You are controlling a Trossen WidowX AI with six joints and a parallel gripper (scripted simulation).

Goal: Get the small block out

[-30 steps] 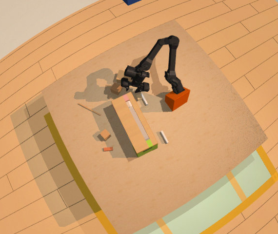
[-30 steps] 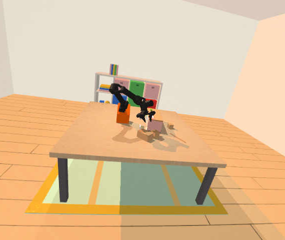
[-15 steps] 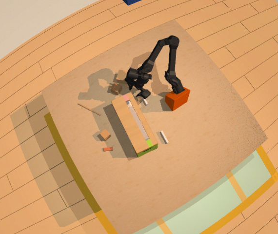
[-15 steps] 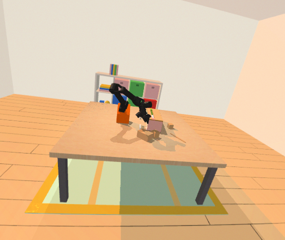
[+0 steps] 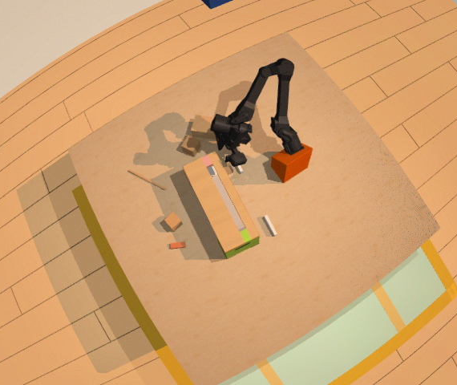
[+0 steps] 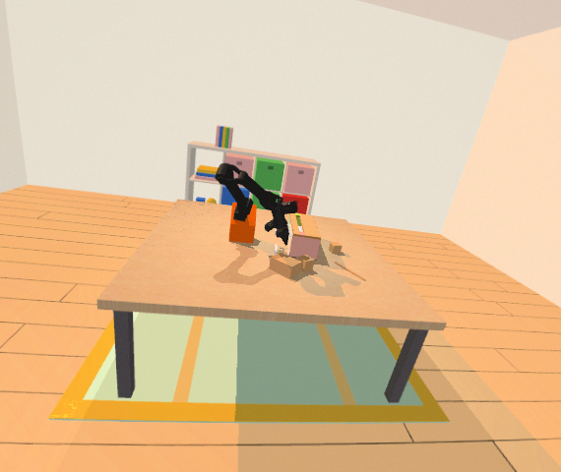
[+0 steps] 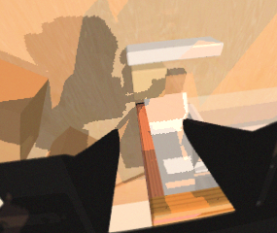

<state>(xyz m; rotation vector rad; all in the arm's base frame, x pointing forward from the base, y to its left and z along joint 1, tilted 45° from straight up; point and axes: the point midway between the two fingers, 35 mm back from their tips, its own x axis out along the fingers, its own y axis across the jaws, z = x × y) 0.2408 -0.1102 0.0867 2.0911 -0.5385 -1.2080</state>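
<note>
The tan block lies 20 mm behind my gripper tip, 10 mm to the left of it and 50 mm below it. The rest, counted from my gripper tip: thin stick: 330 mm ahead, 100 mm to the right, 70 mm below; wooden box: 70 mm ahead, 180 mm to the left, 10 mm below.
</note>
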